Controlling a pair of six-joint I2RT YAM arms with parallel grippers.
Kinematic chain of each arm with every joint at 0, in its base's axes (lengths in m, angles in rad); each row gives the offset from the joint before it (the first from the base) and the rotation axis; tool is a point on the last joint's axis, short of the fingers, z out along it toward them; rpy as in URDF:
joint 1: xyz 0 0 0.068 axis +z
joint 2: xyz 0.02 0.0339 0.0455 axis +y
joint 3: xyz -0.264 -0.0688 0 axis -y
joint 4: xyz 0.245 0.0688 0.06 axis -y
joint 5: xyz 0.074 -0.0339 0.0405 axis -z
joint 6: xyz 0.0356 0 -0.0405 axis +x
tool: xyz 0 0 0 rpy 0 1.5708 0
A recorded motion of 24 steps. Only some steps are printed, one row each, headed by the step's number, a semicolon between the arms.
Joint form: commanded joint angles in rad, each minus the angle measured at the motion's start. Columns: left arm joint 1, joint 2, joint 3, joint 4, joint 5, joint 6; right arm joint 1, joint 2, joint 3, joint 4, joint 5, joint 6.
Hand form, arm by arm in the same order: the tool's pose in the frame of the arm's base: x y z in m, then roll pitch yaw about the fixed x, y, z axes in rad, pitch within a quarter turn. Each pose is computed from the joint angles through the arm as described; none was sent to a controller.
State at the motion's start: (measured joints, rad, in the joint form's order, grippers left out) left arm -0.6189 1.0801 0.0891 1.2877 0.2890 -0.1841; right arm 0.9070 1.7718 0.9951 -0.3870 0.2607 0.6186
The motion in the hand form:
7: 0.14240 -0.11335 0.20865 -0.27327 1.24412 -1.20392; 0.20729 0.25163 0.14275 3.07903 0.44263 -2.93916
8: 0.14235 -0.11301 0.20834 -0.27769 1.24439 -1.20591; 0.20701 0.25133 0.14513 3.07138 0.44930 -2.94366
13: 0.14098 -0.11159 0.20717 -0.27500 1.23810 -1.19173; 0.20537 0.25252 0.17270 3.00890 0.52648 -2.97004
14: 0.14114 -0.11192 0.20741 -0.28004 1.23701 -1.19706; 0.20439 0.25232 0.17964 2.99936 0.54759 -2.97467
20: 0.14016 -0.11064 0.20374 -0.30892 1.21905 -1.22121; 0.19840 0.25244 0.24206 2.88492 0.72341 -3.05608
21: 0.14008 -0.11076 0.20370 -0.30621 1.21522 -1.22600; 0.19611 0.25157 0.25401 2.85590 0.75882 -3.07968
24: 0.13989 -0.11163 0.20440 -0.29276 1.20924 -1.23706; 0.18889 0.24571 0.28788 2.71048 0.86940 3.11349
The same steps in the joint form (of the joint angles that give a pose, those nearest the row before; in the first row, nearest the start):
7: 0.0014 -0.0026 -0.0032 0.0315 -0.0054 -0.0019; -0.0003 -0.0158 -0.0187 -0.0184 -0.0295 0.0263
8: 0.0025 -0.0032 -0.0046 0.0315 -0.0067 -0.0026; -0.0002 -0.0246 -0.0202 -0.0165 -0.0299 0.0278
13: 0.0022 -0.0050 -0.0148 0.0453 -0.0189 -0.0013; 0.0072 -0.1014 -0.0059 -0.0133 -0.0190 0.0276
14: 0.0010 -0.0036 -0.0133 0.0457 -0.0201 -0.0030; 0.0101 -0.1213 -0.0027 -0.0148 -0.0104 0.0259
20: 0.0021 0.0319 -0.0307 0.1125 -0.0279 -0.0200; 0.0327 -0.2591 0.0672 -0.0324 0.0609 0.0196
21: 0.0027 0.0388 -0.0313 0.1248 -0.0210 -0.0241; 0.0387 -0.2858 0.0788 -0.0311 0.0774 0.0183
24: 0.0023 0.0489 -0.0293 0.1427 0.0009 -0.0322; 0.0482 -0.3751 0.0879 0.0257 0.0926 -0.0091

